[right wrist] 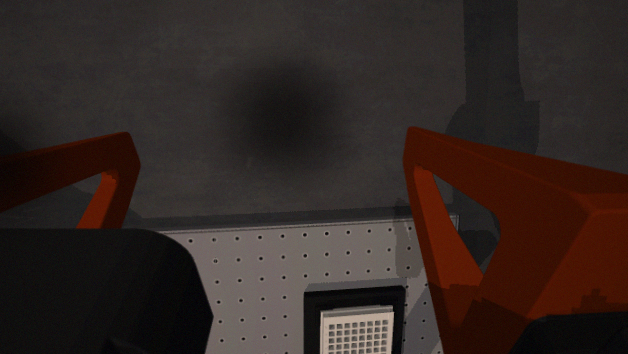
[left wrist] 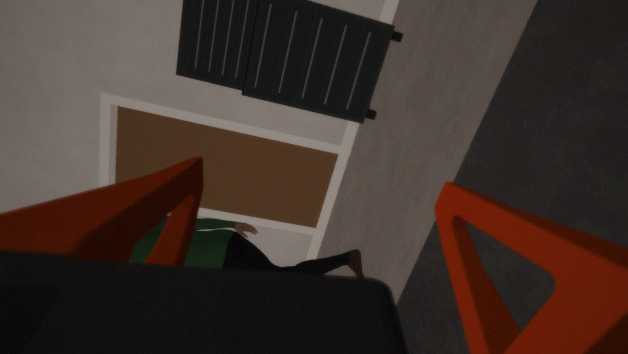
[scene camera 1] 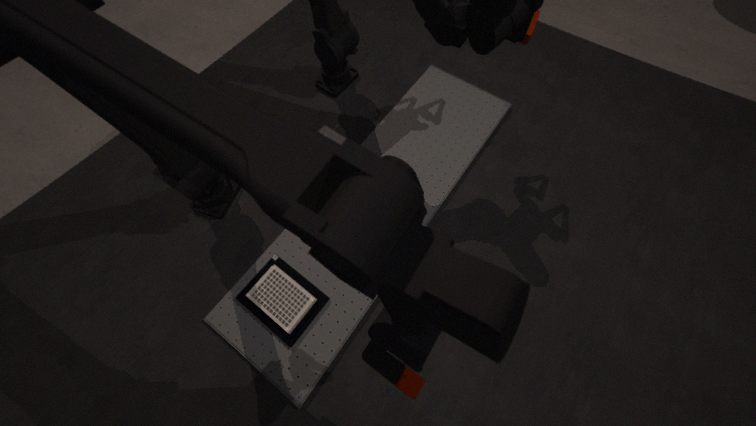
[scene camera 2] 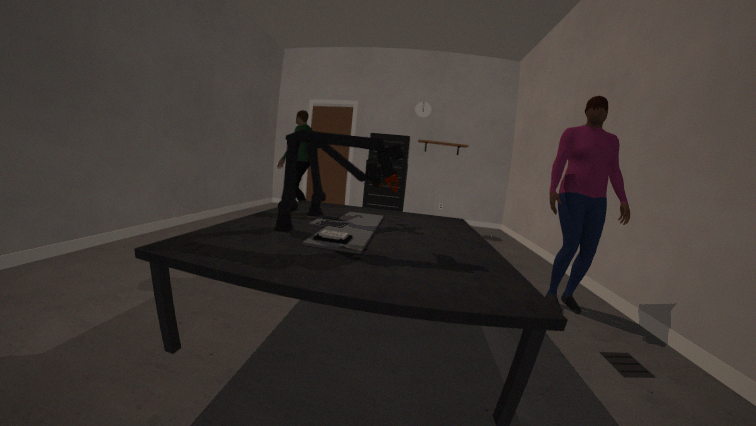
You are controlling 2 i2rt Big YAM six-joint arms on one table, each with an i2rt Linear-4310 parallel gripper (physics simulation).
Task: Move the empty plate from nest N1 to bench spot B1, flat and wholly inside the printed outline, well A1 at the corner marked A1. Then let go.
My left gripper (left wrist: 326,183) is open, holding nothing. My right gripper (scene camera 1: 431,342) is open, holding nothing. Also in view: a well plate (scene camera 1: 286,302).
The well plate is seen too in the right wrist view (right wrist: 366,322). My right gripper is seen too in the right wrist view (right wrist: 268,145). The left wrist view does not show the well plate: it is out of frame.
